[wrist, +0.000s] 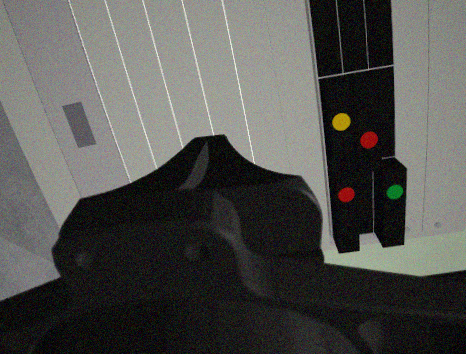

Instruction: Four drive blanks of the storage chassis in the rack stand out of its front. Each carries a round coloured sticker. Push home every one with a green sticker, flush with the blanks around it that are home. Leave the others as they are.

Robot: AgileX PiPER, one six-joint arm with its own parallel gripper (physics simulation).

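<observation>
My gripper (212, 157) is shut and empty, its dark fingertips together in front of the light grey panels, left of the black blanks. In the right part of the wrist view a blank with a green sticker (394, 192) stands out at the lower right, its top and side faces showing. A red sticker (346, 194) is on the blank at the lower left of the group. Another red sticker (369, 140) is higher, between the two columns, and a yellow sticker (341, 121) is at the upper left. How far those three blanks stand out is hard to tell.
Light grey panels (280, 90) with thin bright seams lie behind and left of my gripper. More black blanks (352, 35) with thin pale seams are above the stickered ones. A grey panel (412, 125) borders them on the right. A pale green surface (420, 255) lies below.
</observation>
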